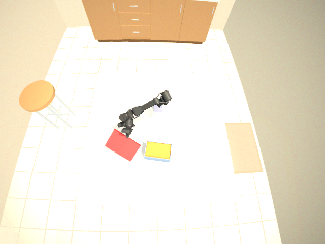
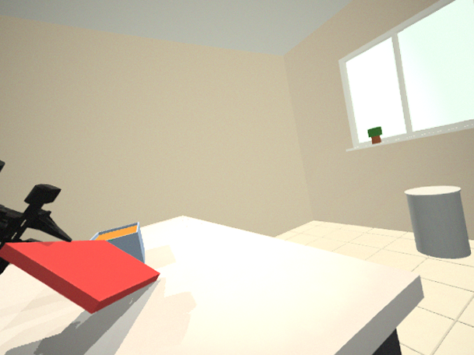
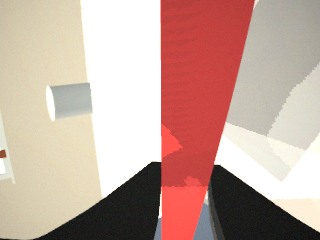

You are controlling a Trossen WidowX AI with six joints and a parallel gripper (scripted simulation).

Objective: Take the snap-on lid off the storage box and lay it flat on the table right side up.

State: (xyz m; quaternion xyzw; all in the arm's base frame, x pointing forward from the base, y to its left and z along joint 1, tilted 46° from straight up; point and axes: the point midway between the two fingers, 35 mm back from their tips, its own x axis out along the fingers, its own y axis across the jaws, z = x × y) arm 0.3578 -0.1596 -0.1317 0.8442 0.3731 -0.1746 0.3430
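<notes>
Right now the red lid is 50 mm below my gripper tip, 50 mm ahead of it and 40 mm to the right of it. Round my gripper tip: storage box 250 mm to the left, 90 mm below, 70 mm ahead.
</notes>
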